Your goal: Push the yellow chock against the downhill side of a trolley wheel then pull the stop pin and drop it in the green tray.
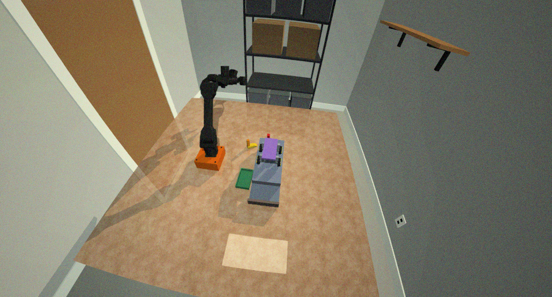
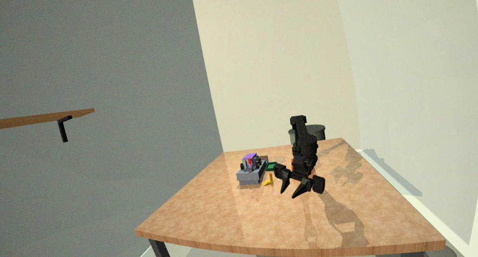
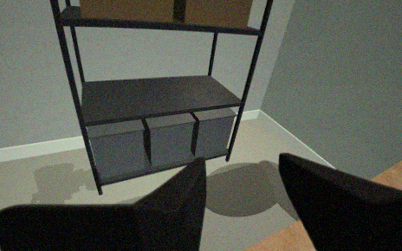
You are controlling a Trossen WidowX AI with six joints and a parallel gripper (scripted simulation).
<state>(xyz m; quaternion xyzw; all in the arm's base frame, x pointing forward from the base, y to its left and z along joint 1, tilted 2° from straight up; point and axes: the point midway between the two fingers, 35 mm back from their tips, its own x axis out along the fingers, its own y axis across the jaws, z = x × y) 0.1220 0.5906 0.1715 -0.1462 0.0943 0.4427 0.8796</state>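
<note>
My gripper tip is now 51 cm to the left of the yellow chock, 20 cm above it and 9 cm short of it. The rest, counted from my gripper tip: red-headed stop pin: 56 cm to the right, 19 cm ahead, 9 cm below; purple trolley: 65 cm to the right, 20 cm ahead, 11 cm below; grey ramp: 66 cm to the right, 19 cm ahead, 17 cm below.
</note>
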